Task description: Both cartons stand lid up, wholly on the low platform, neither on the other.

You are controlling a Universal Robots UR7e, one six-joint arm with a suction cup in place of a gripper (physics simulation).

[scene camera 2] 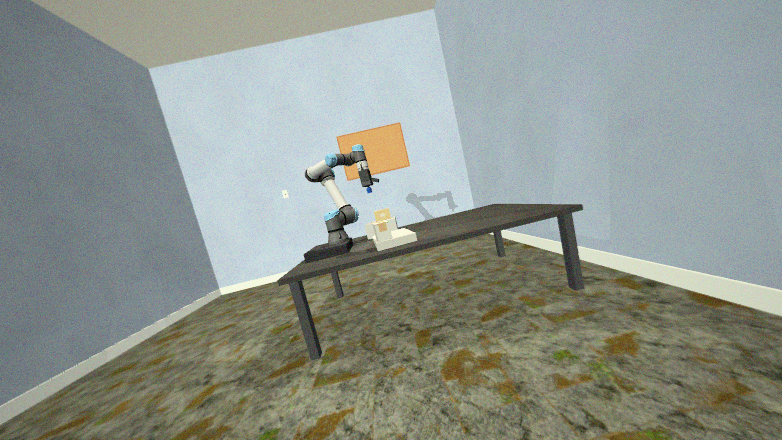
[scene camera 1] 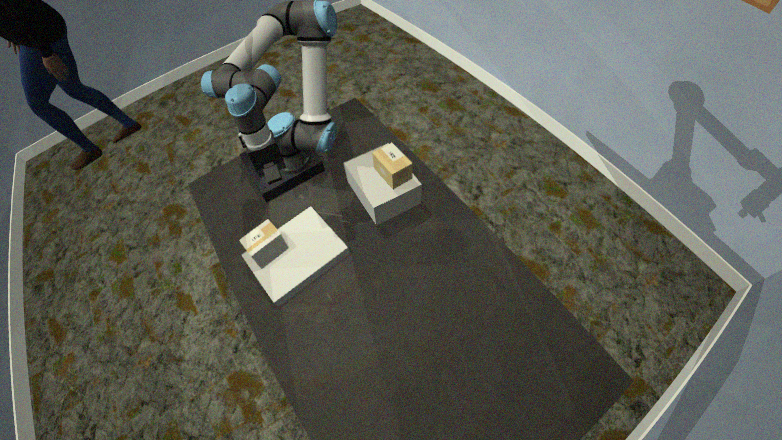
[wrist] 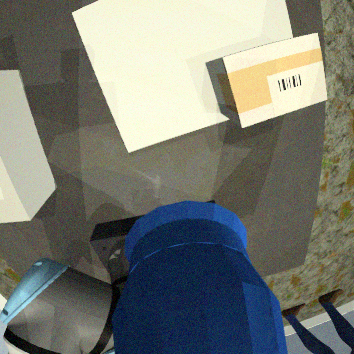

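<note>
A tan carton [scene camera 1: 395, 168] sits on a taller white block [scene camera 1: 382, 203], and in the wrist view the carton is out of frame. The taller white block shows in the wrist view too [wrist: 34, 182]. There is also a low white platform [scene camera 1: 314, 248], which the wrist view shows as well [wrist: 151, 68]. My suction cup [wrist: 189, 277] holds nothing.
</note>
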